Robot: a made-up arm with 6 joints.
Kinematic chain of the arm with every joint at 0, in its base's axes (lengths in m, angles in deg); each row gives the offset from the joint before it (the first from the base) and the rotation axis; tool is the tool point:
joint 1: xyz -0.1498 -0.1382 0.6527 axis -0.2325 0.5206 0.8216
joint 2: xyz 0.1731 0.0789 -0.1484 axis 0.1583 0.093 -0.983
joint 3: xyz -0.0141 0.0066 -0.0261 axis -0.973 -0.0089 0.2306
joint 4: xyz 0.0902 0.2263 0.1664 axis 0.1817 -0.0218 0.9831
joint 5: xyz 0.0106 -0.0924 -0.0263 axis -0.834 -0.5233 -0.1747
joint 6: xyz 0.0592 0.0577 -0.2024 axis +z
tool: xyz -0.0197 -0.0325 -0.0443
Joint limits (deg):
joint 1: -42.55..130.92
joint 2: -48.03..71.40
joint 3: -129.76..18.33
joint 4: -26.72..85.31
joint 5: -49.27..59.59
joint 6: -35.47..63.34
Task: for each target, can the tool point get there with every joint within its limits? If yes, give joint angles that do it. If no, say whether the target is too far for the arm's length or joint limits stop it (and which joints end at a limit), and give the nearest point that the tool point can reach.
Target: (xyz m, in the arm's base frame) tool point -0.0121 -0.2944 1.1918
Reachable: no: joint limits stop it (at a limit: joint 1, joint 4, joint 6) | nearest point 0.1476 -0.2838 0.9452 | short by 0.294 m
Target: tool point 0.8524 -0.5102 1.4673
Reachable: no: too far | nearest point 0.4247 -0.3157 0.9515 | short by 0.698 m
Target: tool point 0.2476 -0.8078 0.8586
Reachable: no: joint limits stop it (at a limit: joint 1, joint 4, joint 5, joint 6) | nearest point 0.2084 -0.6371 0.7793 | short by 0.192 m
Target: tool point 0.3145 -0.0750 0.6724
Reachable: yes | joints -12.76 36.98 -53.53 46.88 -11.02 18.81
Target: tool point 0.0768 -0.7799 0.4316
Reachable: no: joint limits stop it (at a limit: joint 1, joint 3, joint 5, joint 6) | nearest point 0.0430 -0.6267 0.5232 | short by 0.182 m
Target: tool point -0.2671 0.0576 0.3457
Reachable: yes | joints 112.81 32.30 -99.91 16.75 -1.47 19.95
